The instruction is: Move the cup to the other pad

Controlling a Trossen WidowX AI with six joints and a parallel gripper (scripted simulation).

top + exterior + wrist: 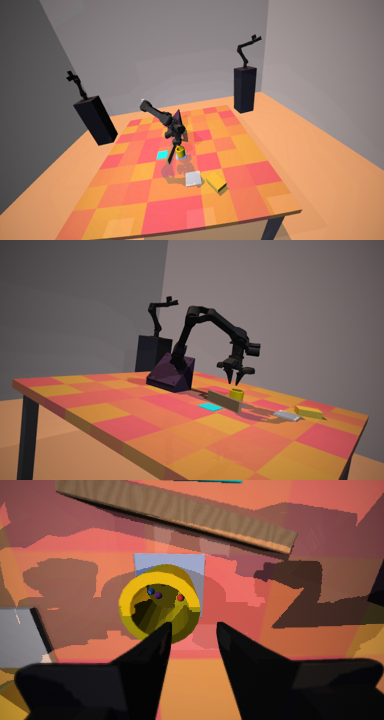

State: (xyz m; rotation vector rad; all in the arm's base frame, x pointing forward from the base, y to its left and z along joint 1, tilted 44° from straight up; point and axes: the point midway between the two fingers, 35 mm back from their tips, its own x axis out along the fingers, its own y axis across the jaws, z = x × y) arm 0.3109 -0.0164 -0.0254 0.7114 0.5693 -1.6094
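Now: the yellow cup 2 cm ahead of my gripper tip, 1 cm to the right of it and 6 cm below it. Also, from my gripper tip: pale blue pad 3 cm ahead, 1 cm to the right, 10 cm below; then wooden wall 8 cm to the right, 8 cm below; then blue marble 5 cm ahead, 1 cm to the right, 8 cm below.
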